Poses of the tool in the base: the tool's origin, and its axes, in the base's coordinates. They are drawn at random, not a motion.
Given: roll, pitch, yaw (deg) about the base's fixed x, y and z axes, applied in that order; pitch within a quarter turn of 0, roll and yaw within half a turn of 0; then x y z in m.
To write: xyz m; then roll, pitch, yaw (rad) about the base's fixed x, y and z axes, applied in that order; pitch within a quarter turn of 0, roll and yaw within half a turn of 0. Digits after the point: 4 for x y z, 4 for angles.
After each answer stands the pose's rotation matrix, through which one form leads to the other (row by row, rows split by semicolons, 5 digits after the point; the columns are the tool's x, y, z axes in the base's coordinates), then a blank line. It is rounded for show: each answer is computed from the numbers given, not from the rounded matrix.
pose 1, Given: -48.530 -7.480 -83.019 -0.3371 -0.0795 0.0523
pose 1, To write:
-0.3371 -0.0795 0.0523 -0.8470 -0.1306 -1.4490
0.12051 0.66917 0.73327; -0.98414 -0.01633 0.17664; 0.13018 -0.74293 0.65659

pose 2, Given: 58.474 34.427 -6.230 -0.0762 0.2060 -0.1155
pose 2, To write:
-0.0762 0.2060 -0.1155 1.0206 0.6009 -0.1087
0.81998 0.53581 0.20137; -0.08951 0.46750 -0.87945; -0.56536 0.70310 0.43130

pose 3, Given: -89.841 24.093 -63.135 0.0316 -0.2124 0.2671
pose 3, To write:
0.0316 -0.2124 0.2671 -1.5680 0.4205 -1.1019
0.41252 -0.18199 0.89258; -0.81436 0.36541 0.45088; -0.40822 -0.91288 0.00253

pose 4, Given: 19.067 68.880 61.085 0.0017 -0.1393 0.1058
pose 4, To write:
0.0017 -0.1393 0.1058 0.3328 1.2022 1.0661
0.17422 -0.67997 0.71224; 0.31540 0.72373 0.61379; -0.93283 0.11771 0.34055

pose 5, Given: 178.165 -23.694 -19.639 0.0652 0.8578 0.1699
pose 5, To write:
0.0652 0.8578 0.1699 3.1096 -0.4135 -0.3428
0.86244 -0.34804 0.36752; -0.30776 -0.93702 -0.16515; 0.40185 0.02932 -0.91524

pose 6, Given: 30.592 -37.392 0.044 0.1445 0.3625 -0.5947
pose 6, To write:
0.1445 0.3625 -0.5947 0.5339 -0.6526 0.0008
0.79450 -0.30971 -0.52235; 0.00061 0.86058 -0.50932; 0.60726 0.40434 0.68392

